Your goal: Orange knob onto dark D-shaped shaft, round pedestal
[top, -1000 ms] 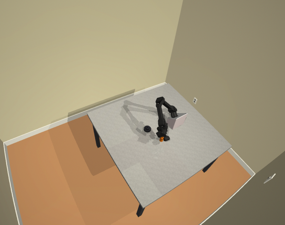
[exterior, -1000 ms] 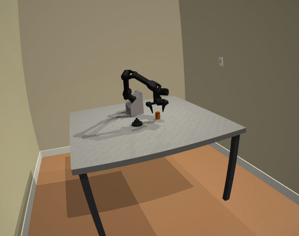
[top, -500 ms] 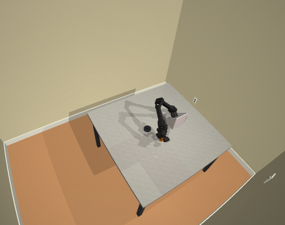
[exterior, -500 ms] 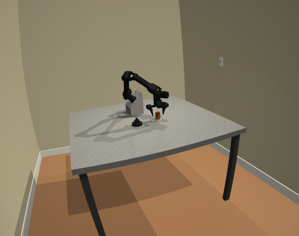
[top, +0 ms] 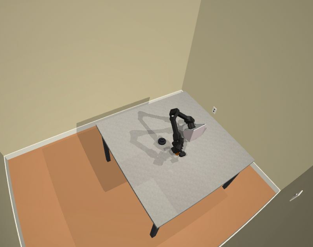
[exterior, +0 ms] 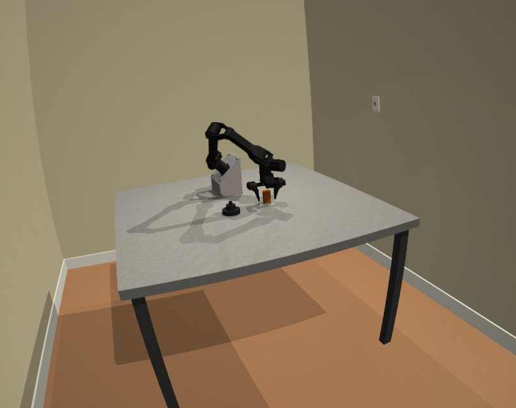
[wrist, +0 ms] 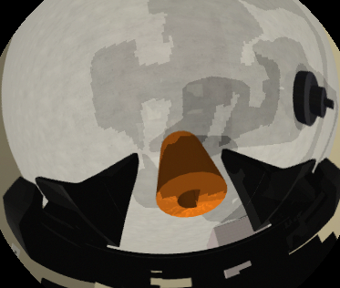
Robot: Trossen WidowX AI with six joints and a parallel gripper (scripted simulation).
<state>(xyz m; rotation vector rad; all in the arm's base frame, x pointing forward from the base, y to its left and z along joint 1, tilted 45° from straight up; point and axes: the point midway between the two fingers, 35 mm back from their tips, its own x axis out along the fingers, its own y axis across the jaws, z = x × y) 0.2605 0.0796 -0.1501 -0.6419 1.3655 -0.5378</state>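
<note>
My gripper tip is now 20 mm below the orange knob. Also, from my gripper tip: dark round pedestal 200 mm to the right, 80 mm ahead, 20 mm above.
</note>
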